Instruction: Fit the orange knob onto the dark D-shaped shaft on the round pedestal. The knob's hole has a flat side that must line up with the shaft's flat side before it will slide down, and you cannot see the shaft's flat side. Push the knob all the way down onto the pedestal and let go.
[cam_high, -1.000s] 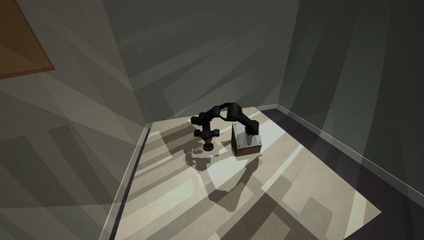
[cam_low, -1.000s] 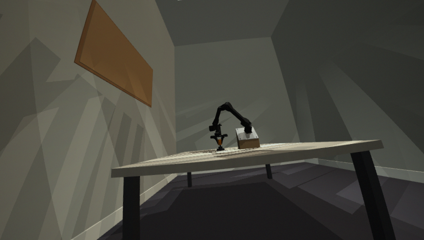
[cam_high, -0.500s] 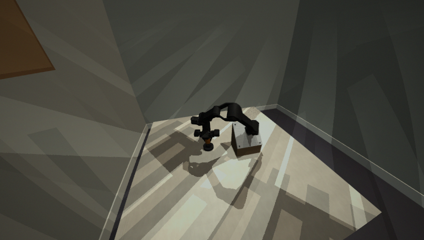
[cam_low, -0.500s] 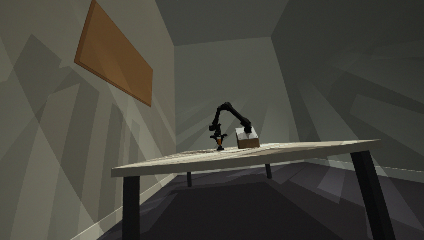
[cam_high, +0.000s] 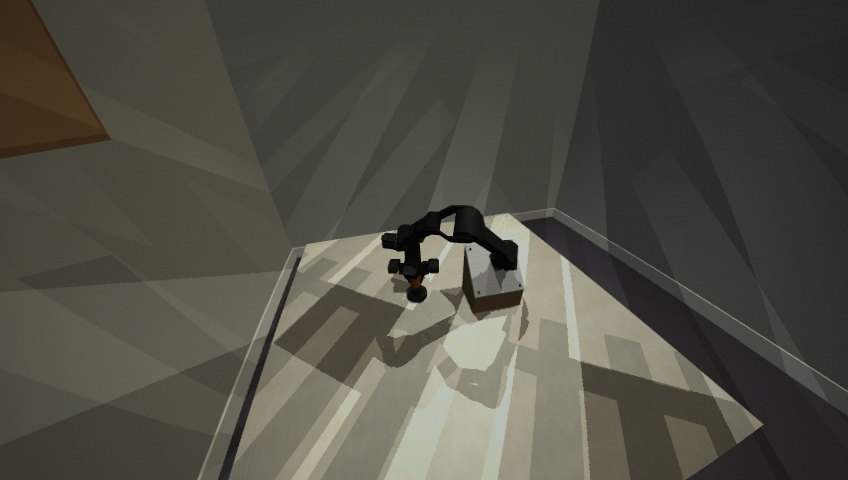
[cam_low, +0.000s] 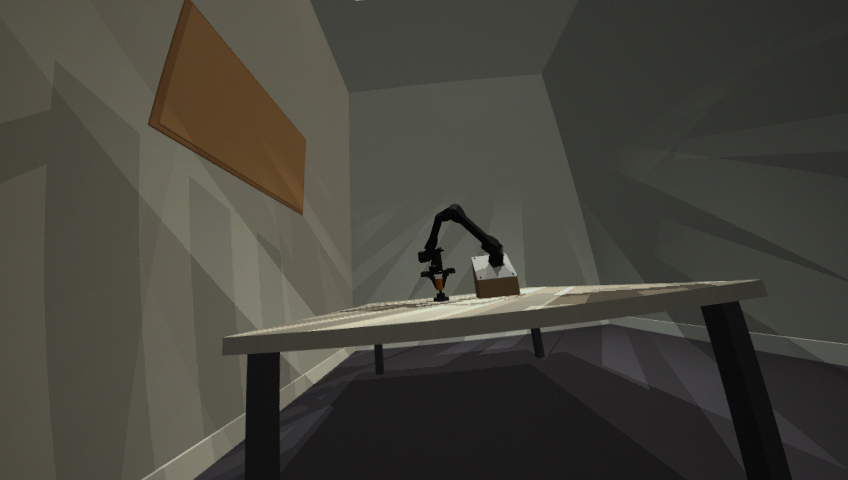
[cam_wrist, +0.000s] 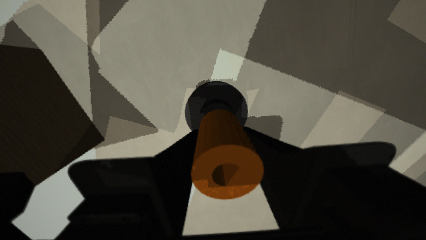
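Right now my gripper tip is 20 mm below the orange knob. From my gripper tip the other things lie so: dark round pedestal: 40 mm below.
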